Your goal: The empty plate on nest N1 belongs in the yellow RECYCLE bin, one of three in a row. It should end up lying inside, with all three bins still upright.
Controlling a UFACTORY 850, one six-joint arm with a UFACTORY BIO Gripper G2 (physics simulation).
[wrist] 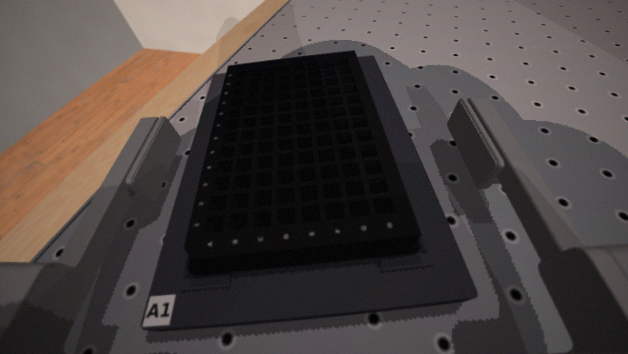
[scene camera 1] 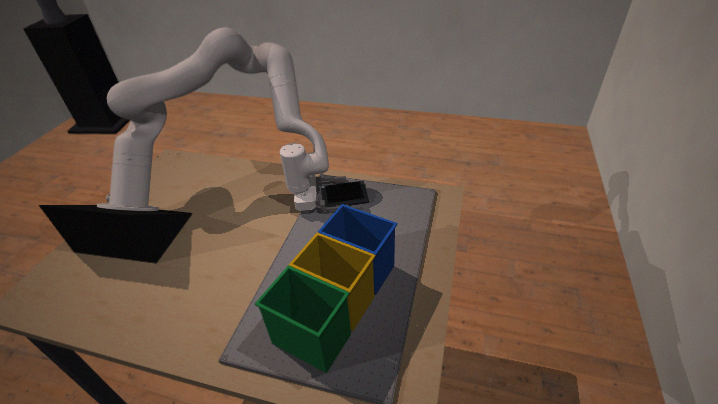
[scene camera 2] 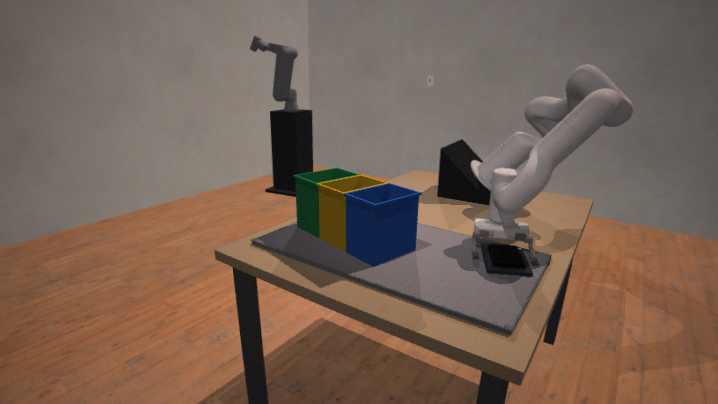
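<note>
The black plate [scene camera 1: 344, 192] [scene camera 2: 506, 255] [wrist: 300, 150] with a grid of wells lies flat on the dark nest [wrist: 320, 295], whose near left corner is marked A1. My gripper [scene camera 1: 343, 194] [scene camera 2: 504, 258] [wrist: 316, 147] is open, with one finger on each side of the plate. In the wrist view both finger pads stand apart from the plate's long sides, and nothing is between them and it. The yellow bin [scene camera 1: 362, 298] [scene camera 2: 332, 216] stands upright between the green bin [scene camera 1: 306, 339] [scene camera 2: 306, 206] and the blue bin [scene camera 1: 385, 261] [scene camera 2: 381, 226]. Its visible inside holds no plate; its floor is partly hidden.
The three bins stand in a close row on the grey perforated board [scene camera 1: 401, 216] [scene camera 2: 451, 296], the blue one nearest the nest. The board lies on the wooden table [scene camera 1: 220, 311] [scene camera 2: 351, 309]. A second arm on a black pedestal [scene camera 1: 75, 75] [scene camera 2: 291, 150] stands away from the table.
</note>
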